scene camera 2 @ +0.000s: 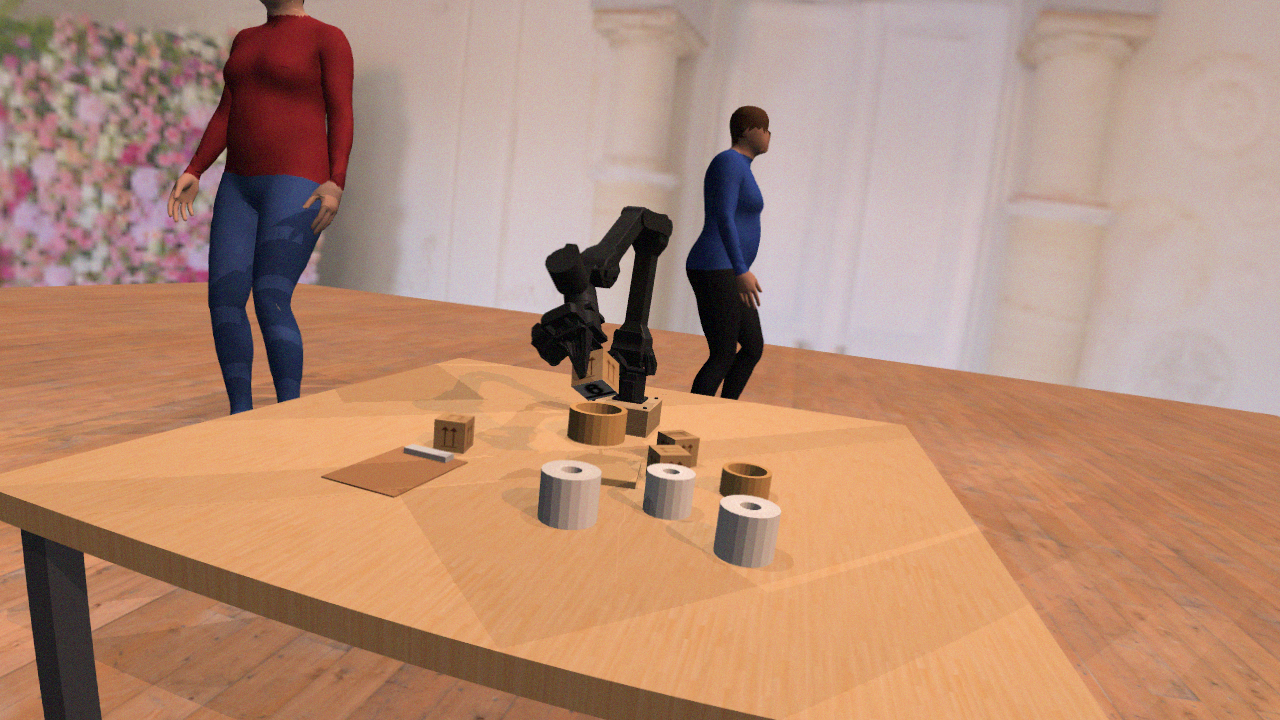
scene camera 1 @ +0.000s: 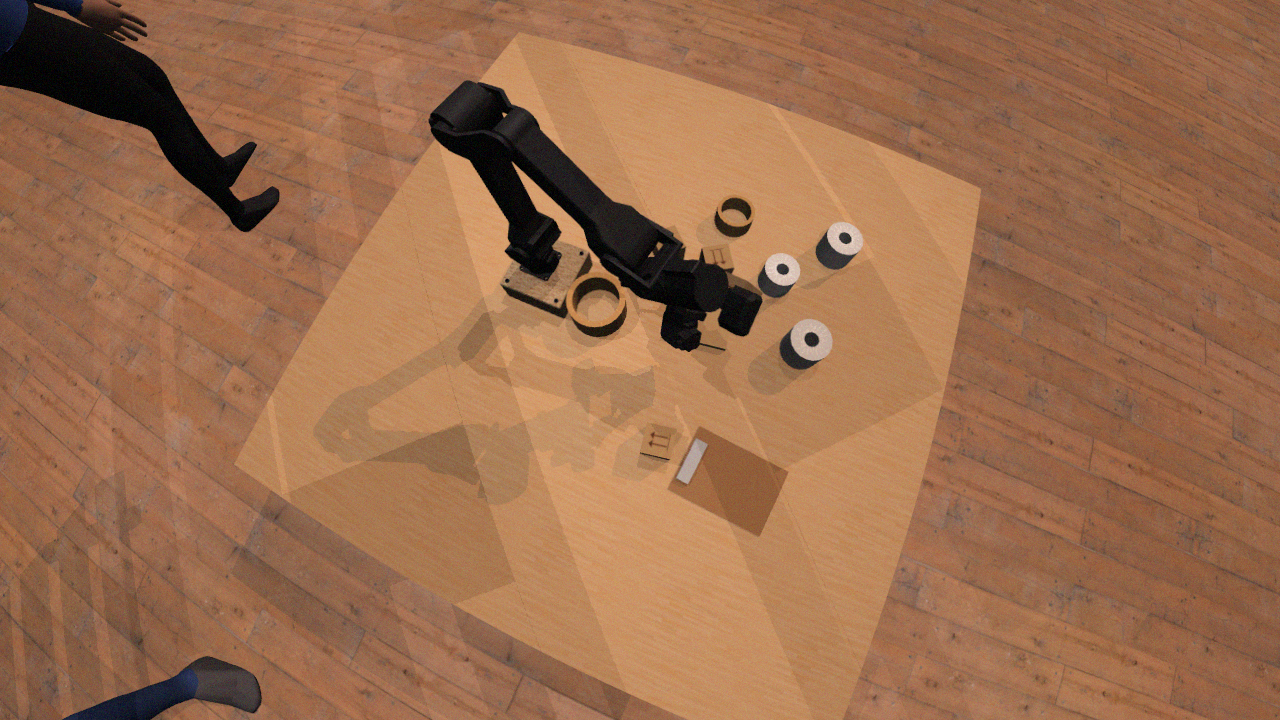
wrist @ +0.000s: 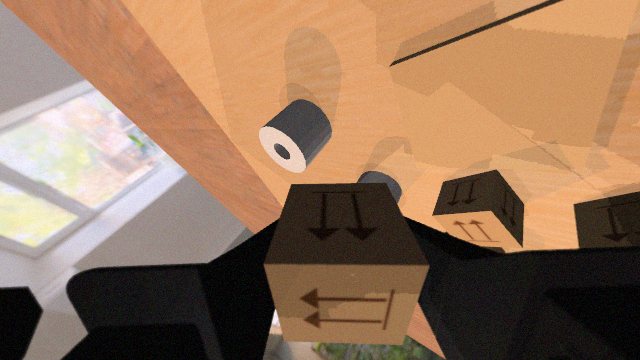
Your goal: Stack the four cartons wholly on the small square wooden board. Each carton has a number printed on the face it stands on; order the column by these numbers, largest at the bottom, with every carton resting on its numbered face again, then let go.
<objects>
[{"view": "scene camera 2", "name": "my gripper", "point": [591, 386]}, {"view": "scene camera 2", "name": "small square wooden board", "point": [622, 472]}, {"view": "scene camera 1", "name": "my gripper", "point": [738, 303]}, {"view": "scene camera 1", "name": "small square wooden board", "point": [712, 335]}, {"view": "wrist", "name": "my gripper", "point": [337, 220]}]
</objects>
